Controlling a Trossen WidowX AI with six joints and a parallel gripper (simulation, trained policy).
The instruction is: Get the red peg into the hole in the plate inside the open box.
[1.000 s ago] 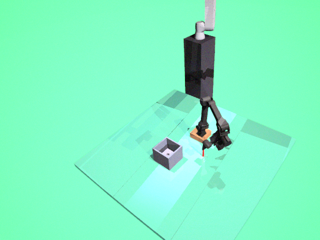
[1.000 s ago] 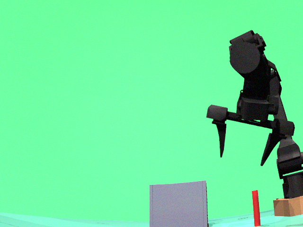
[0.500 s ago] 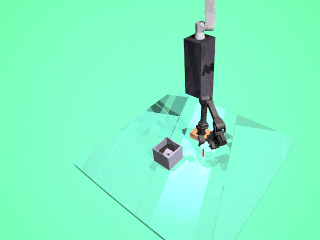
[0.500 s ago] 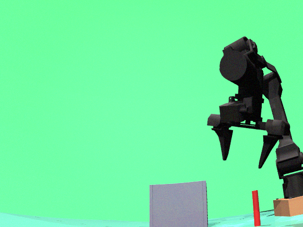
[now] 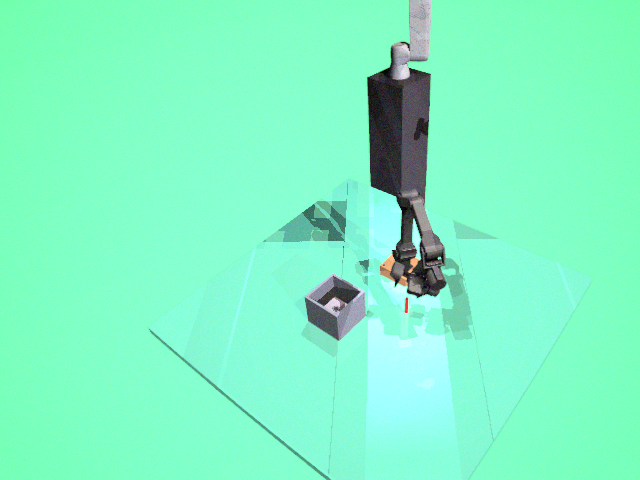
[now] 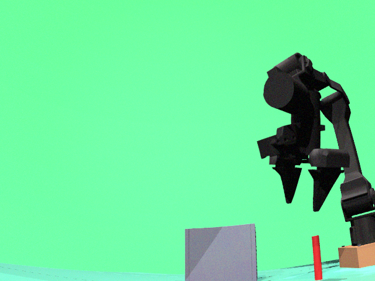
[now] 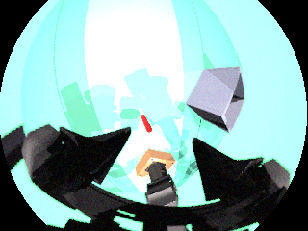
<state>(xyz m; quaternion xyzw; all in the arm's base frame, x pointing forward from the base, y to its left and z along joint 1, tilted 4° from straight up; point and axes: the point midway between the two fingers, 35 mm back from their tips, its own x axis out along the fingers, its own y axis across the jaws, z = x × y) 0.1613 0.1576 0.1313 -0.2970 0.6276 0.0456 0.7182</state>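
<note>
My gripper tip is now 2 cm past the red peg, 1 cm to the left of it and 10 cm above it.
</note>
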